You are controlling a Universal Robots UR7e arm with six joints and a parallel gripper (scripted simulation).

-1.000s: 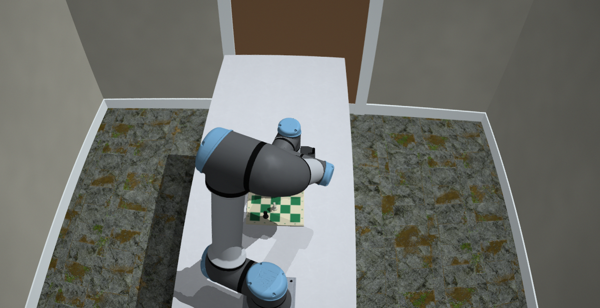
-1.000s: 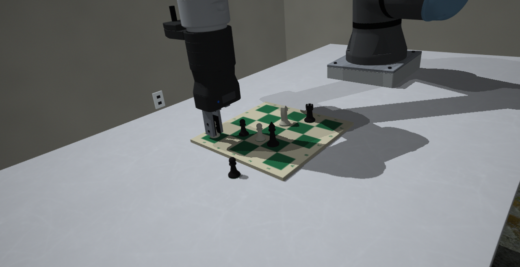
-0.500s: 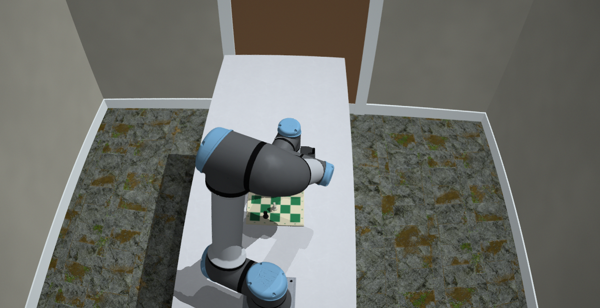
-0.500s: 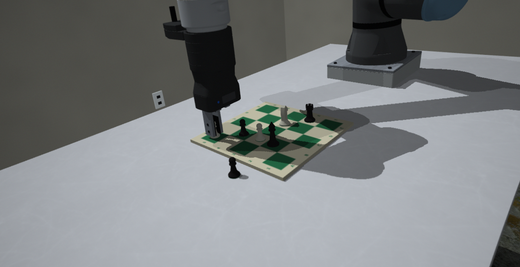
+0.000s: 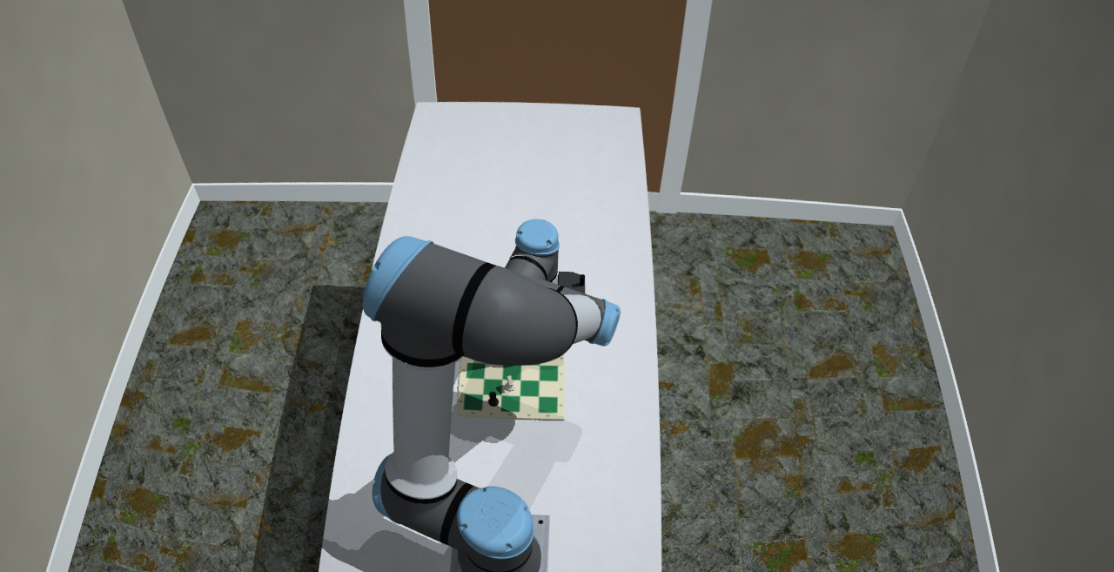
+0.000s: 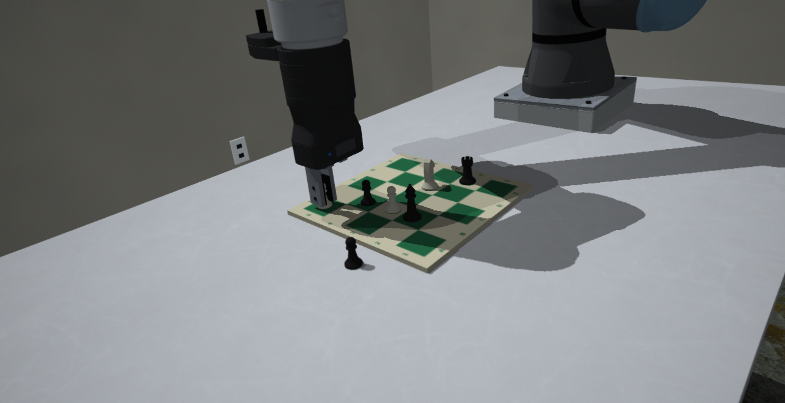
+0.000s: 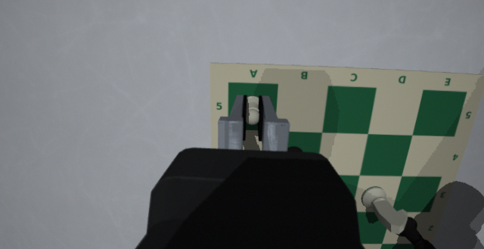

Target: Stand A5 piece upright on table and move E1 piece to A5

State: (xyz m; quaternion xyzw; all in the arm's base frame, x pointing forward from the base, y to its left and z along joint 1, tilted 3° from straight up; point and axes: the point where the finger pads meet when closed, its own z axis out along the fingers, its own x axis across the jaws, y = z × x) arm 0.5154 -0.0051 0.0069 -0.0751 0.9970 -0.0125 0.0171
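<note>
The chessboard is 90 mm behind my hand, 60 mm to the left of it and 30 mm below it. Also, from my hand: white knight (120 mm behind, 60 mm to the left, 10 mm below).
</note>
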